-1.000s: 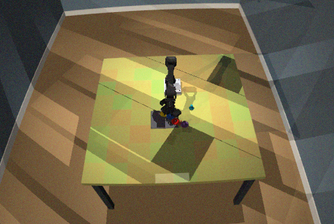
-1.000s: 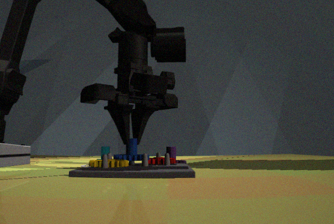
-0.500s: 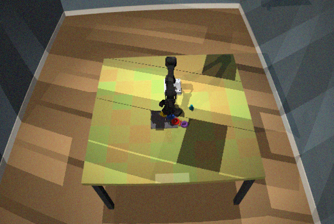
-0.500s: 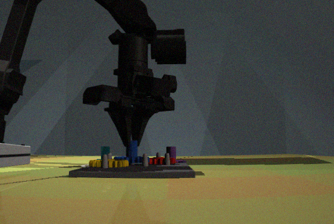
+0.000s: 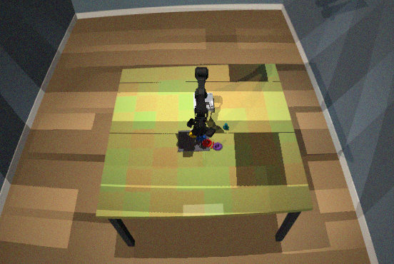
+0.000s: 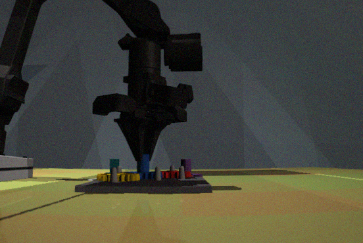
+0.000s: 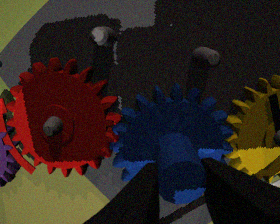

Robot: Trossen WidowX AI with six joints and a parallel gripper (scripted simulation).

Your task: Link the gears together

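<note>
The blue gear is 10 mm below my gripper tip. Also, from my gripper tip: grey board 50 mm to the right, 30 mm below, 10 mm ahead; then yellow gear 50 mm to the right, 40 mm behind, 20 mm below; then red gear 50 mm ahead, 30 mm to the left, 20 mm below.
</note>
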